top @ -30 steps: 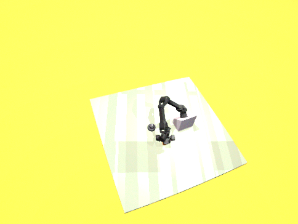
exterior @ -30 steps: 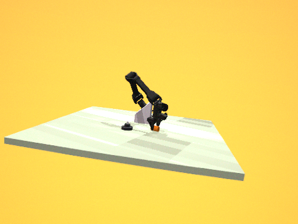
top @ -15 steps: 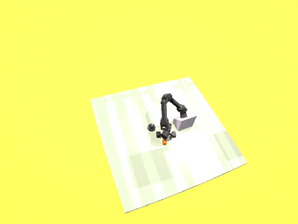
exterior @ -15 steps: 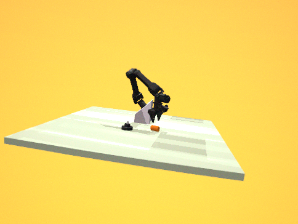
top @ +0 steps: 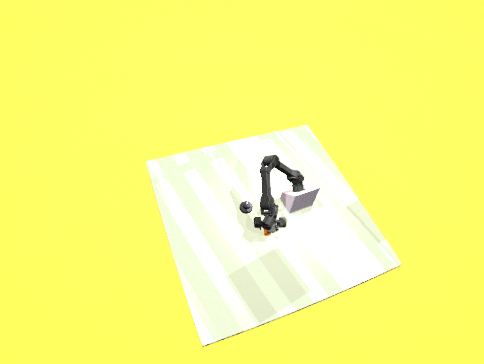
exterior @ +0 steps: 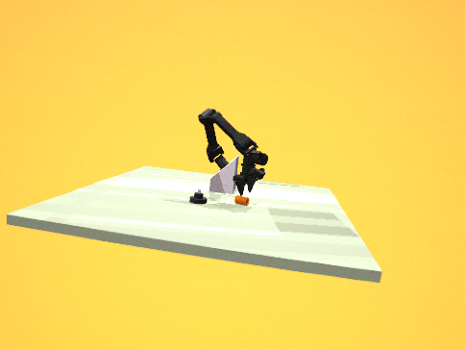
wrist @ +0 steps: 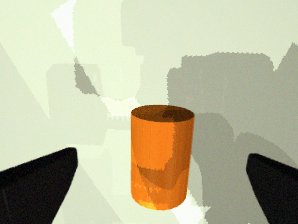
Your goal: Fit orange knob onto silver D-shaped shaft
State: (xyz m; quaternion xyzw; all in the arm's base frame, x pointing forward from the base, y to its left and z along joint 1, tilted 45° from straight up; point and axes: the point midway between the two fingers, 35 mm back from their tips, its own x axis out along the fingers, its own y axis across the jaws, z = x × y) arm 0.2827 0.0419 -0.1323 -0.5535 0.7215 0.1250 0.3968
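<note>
Now: gripper tip 3 cm above the orange knob. Round my gripper tip: dark round pedestal: 22 cm to the right, 3 cm ahead, 2 cm below.
</note>
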